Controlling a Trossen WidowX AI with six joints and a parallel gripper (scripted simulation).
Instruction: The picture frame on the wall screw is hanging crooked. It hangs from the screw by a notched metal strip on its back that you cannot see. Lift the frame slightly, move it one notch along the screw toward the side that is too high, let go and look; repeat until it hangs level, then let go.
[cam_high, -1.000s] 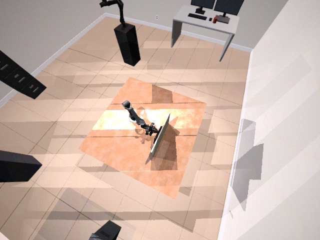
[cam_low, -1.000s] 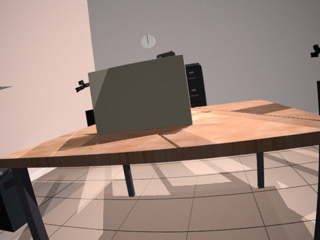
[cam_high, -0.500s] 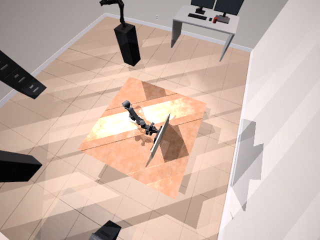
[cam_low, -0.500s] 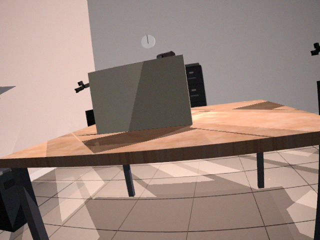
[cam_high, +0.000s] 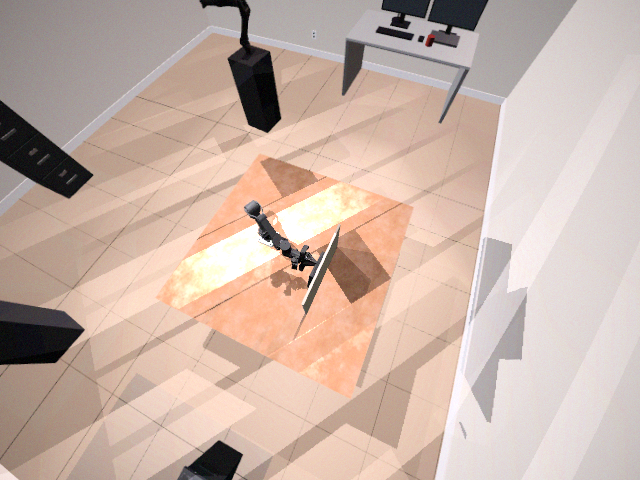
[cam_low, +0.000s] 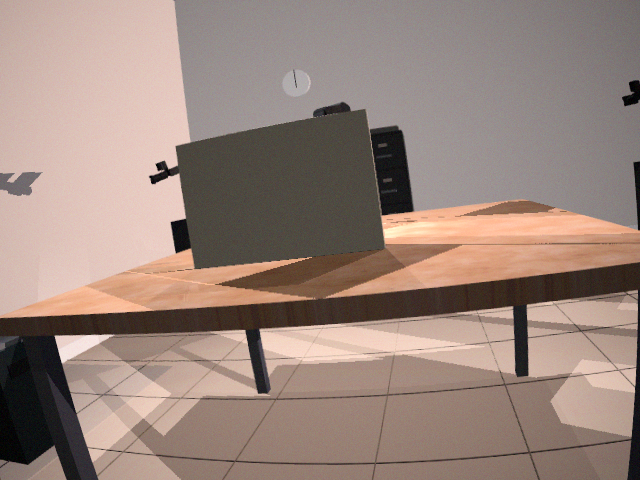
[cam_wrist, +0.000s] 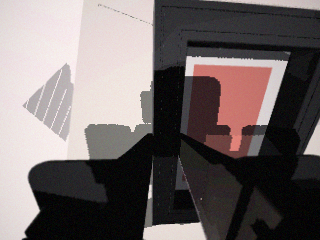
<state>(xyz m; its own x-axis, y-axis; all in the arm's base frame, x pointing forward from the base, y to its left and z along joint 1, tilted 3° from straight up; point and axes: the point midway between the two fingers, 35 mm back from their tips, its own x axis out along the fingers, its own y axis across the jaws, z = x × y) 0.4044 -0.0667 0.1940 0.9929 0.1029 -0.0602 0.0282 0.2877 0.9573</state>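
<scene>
The picture frame is 10 mm ahead of my gripper tip, 10 mm to the right of it and 50 mm below it. Round my gripper tip: wall panel 20 mm ahead, 80 mm below.
</scene>
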